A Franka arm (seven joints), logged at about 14 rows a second.
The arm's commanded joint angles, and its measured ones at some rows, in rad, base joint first. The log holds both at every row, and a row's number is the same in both.
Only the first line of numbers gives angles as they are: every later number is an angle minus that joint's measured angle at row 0.
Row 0, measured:
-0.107, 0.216, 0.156, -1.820, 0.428, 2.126, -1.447
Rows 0 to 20, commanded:
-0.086, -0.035, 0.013, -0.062, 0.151, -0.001, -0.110
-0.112, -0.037, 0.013, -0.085, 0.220, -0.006, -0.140
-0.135, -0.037, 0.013, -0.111, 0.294, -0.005, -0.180
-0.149, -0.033, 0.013, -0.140, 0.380, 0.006, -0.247
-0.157, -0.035, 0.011, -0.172, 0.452, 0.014, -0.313
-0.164, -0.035, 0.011, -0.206, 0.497, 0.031, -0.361
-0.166, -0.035, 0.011, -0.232, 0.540, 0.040, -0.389
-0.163, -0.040, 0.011, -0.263, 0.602, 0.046, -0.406
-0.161, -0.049, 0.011, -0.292, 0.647, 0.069, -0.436
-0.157, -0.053, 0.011, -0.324, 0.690, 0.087, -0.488
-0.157, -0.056, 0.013, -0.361, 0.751, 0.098, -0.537
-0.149, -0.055, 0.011, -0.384, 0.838, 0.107, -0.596
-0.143, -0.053, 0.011, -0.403, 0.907, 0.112, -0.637
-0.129, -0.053, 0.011, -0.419, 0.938, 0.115, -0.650
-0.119, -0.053, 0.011, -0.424, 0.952, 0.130, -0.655
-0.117, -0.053, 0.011, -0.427, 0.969, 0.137, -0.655
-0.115, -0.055, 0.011, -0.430, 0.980, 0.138, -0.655
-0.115, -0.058, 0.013, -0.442, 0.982, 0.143, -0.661
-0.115, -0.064, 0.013, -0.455, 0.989, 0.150, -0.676
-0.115, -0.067, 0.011, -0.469, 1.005, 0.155, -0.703
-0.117, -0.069, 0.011, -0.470, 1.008, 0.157, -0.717
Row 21, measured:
-0.108, -0.022, 0.004, -0.424, 0.964, 0.143, -0.668
